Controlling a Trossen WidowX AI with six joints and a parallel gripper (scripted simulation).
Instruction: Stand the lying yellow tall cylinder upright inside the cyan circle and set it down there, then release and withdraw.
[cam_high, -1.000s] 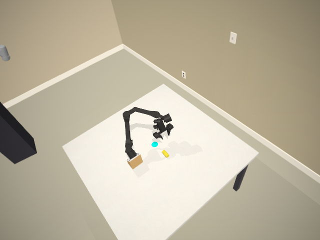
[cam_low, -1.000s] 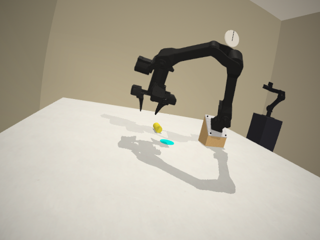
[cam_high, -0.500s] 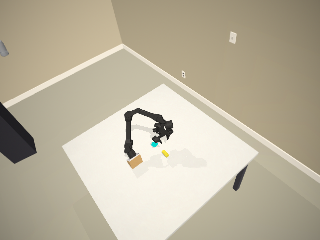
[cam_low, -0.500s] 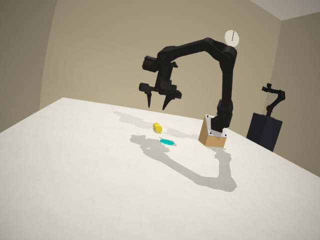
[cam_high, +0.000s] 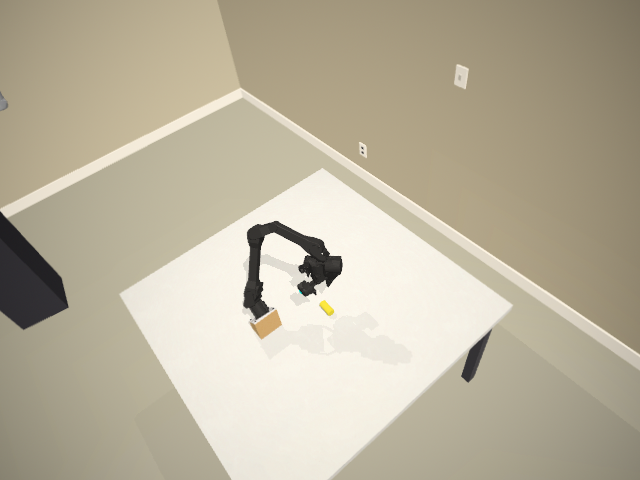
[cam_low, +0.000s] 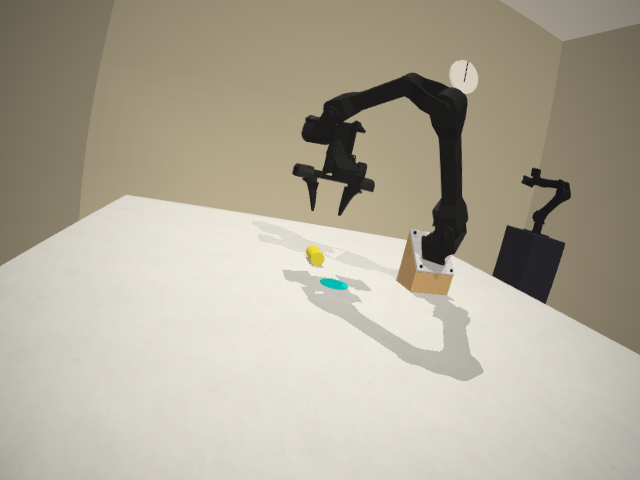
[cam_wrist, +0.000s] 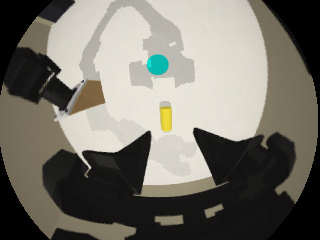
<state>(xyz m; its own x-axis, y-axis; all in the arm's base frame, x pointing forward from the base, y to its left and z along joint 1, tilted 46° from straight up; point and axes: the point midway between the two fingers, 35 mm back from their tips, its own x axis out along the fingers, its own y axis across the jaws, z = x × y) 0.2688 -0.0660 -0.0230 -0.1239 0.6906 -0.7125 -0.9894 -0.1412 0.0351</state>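
Right now my gripper tip is 110 mm above the yellow cylinder and 20 mm to the left of it. Also, from my gripper tip: cyan circle (130 mm to the left, 120 mm below, 20 mm behind).
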